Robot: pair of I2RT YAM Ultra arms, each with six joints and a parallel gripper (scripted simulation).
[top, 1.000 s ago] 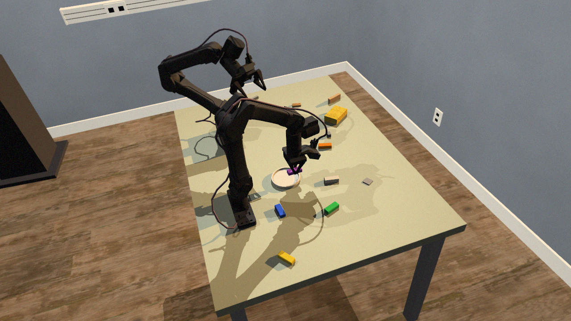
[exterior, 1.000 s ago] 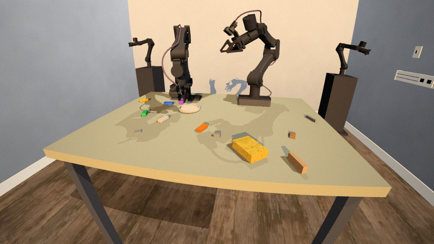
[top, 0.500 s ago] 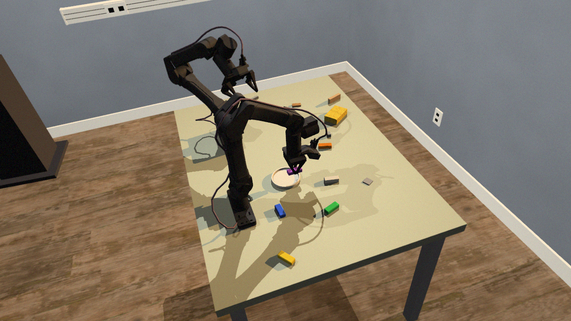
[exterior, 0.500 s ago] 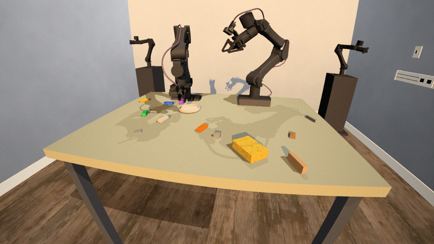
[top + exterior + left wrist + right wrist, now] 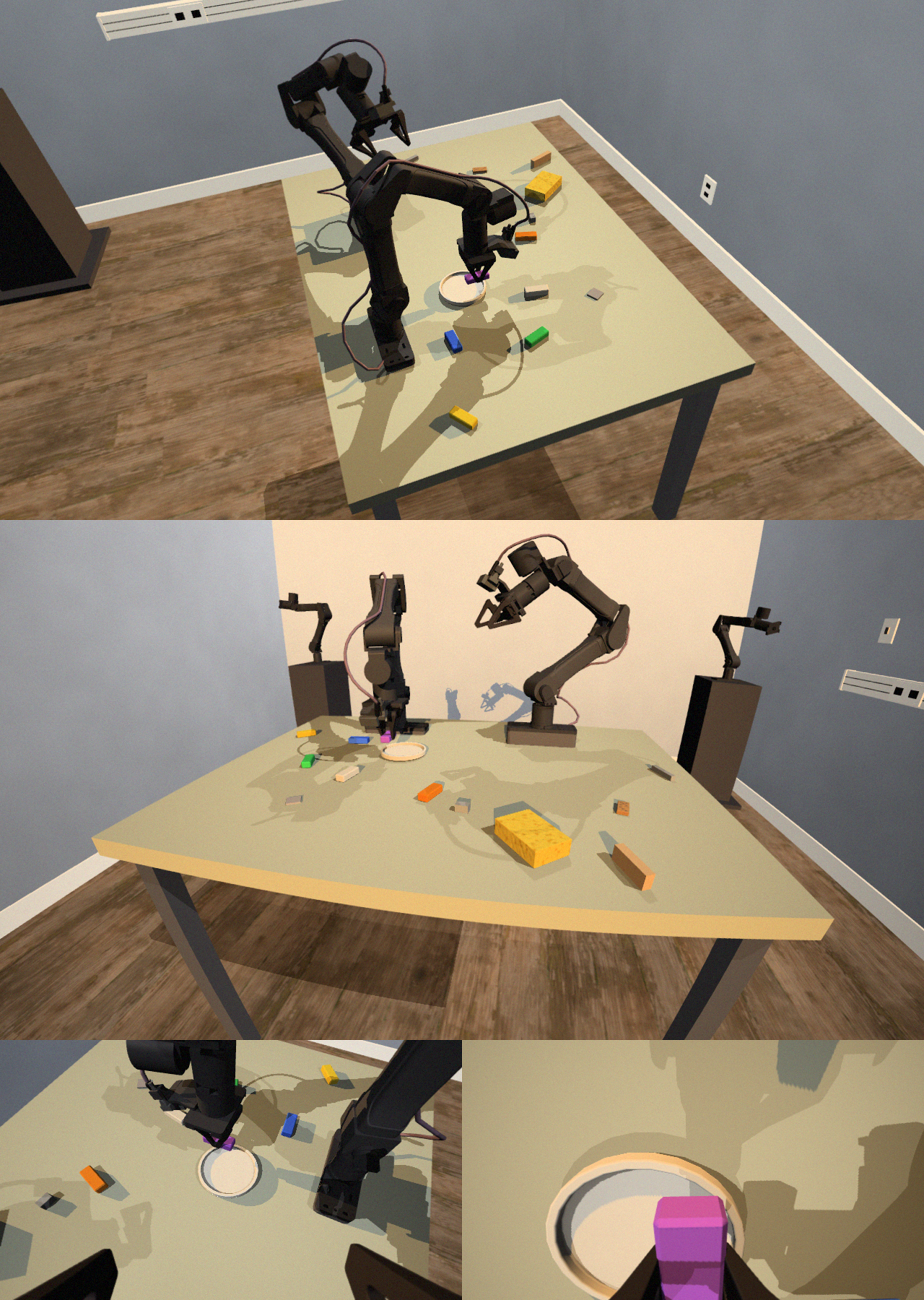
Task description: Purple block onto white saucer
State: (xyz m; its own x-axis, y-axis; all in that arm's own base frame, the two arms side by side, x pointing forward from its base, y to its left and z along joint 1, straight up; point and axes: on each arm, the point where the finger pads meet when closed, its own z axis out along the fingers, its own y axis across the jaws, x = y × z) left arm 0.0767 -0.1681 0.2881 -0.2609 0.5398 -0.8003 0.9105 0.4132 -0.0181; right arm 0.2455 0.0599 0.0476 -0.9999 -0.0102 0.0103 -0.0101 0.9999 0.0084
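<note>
Now: right hand 40 mm past the white saucer, 20 mm to the right of it and 50 mm above it. The rest, counted from my right hand: blue block 100 mm behind, 150 mm to the right, 50 mm below; then cream block 140 mm ahead, 40 mm to the right, 50 mm below; then purple block right at my right hand.
</note>
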